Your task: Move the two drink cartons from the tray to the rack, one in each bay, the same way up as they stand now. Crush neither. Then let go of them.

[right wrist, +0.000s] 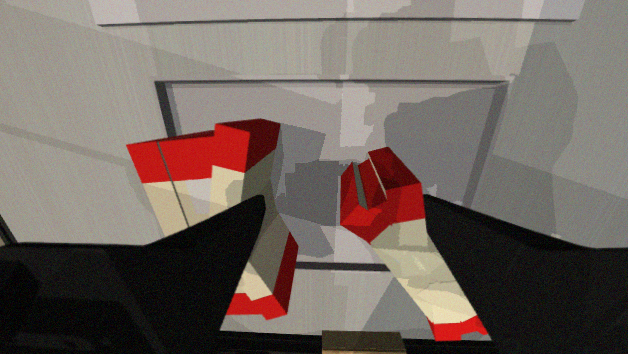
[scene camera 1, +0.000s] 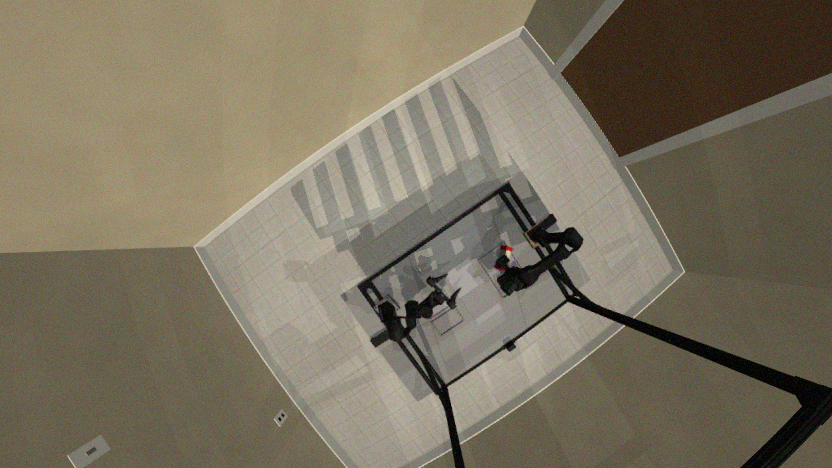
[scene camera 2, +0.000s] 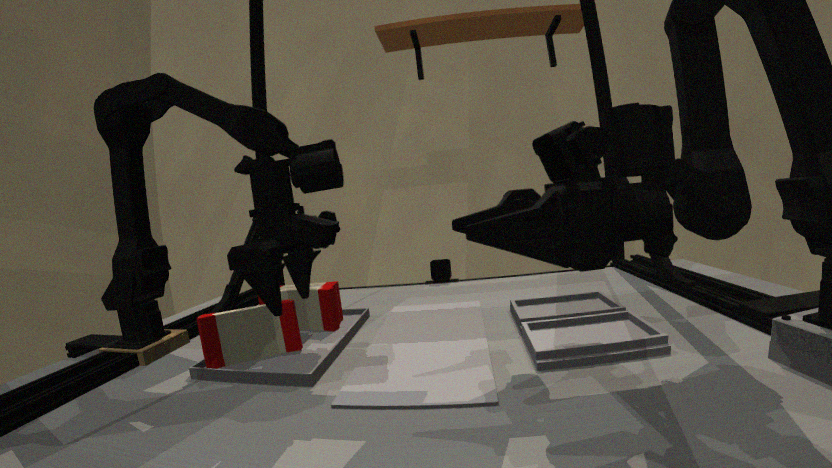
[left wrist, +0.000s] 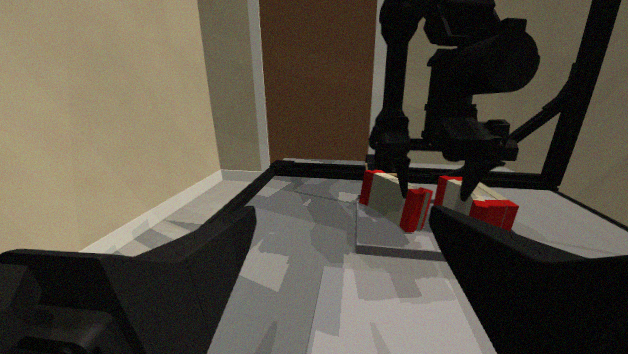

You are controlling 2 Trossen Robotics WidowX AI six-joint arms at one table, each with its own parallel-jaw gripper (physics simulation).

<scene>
same spot on pale mat: [right wrist: 101,20] = [scene camera 1: 500,307]
</scene>
